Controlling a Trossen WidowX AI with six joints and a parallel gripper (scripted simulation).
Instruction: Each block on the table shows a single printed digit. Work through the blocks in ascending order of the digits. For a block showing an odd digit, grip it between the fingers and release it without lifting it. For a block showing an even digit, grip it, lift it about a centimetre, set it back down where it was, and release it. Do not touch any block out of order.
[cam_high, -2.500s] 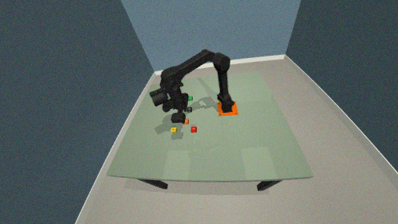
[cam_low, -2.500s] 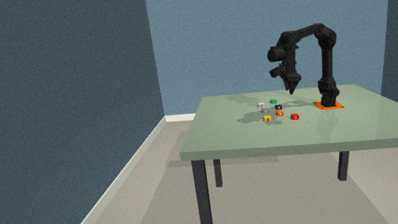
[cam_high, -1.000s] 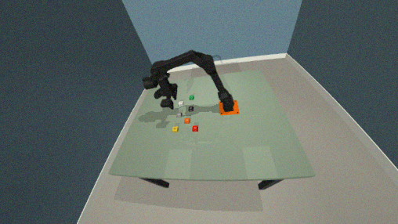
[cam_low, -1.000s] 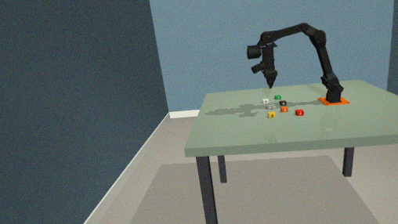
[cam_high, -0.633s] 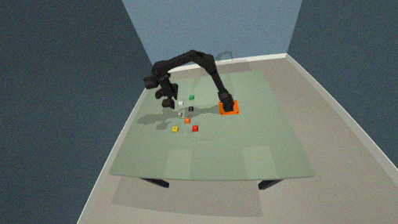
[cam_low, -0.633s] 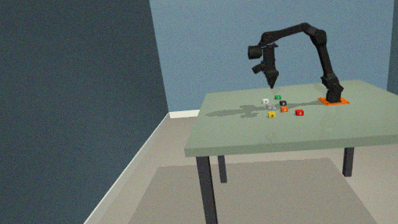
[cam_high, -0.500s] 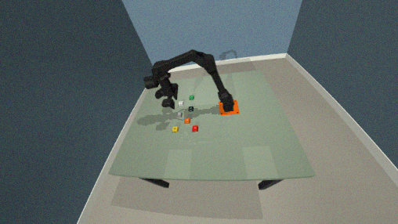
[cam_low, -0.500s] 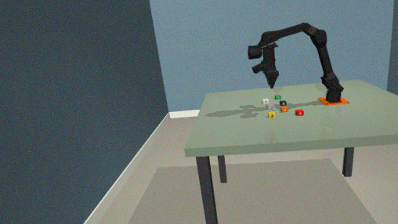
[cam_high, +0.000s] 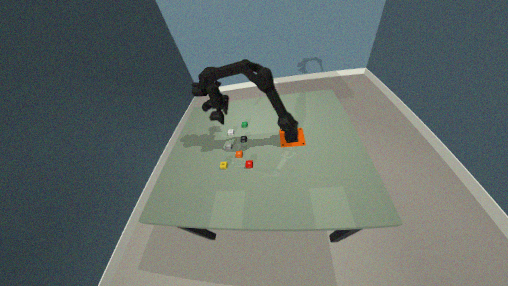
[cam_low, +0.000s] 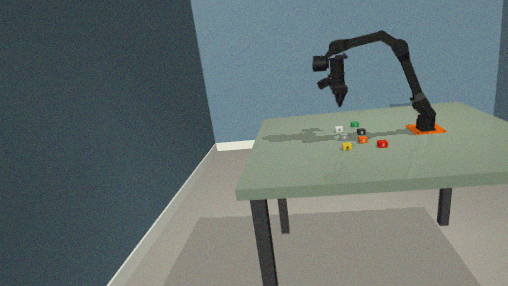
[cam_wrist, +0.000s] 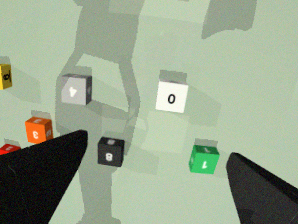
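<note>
The white block lies 12 cm below my gripper tip and 1 cm to the right of it. The rest, counted from my gripper tip: green block: 12 cm below, 8 cm behind, 7 cm to the right; black block: 12 cm below, 8 cm behind, 6 cm to the left; grey block: 12 cm below, 10 cm to the left.
</note>
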